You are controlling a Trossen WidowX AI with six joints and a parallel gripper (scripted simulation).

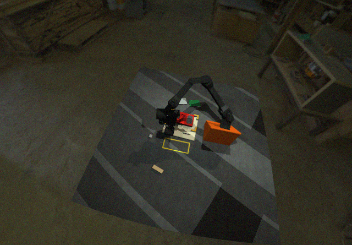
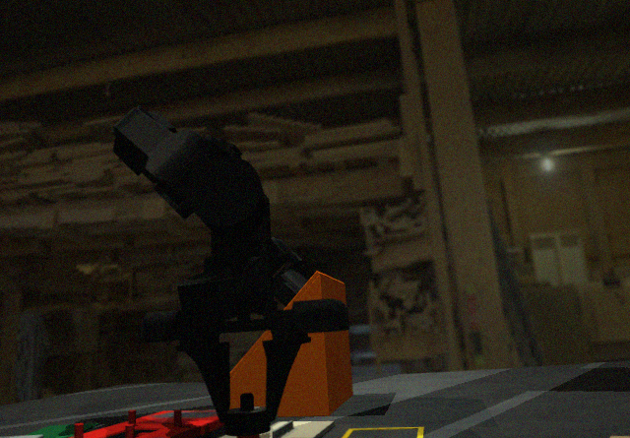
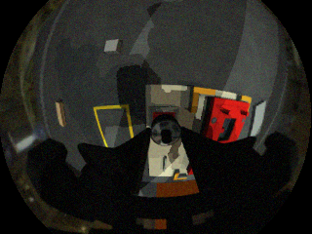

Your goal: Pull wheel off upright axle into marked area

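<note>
My gripper tip is right at the wheel. From my gripper tip the other things lie so: upright axle right at my gripper tip; then wooden block 2 cm behind, 30 cm to the left, 3 cm below; then grey cube 12 cm ahead, 10 cm to the left, 3 cm below.
</note>
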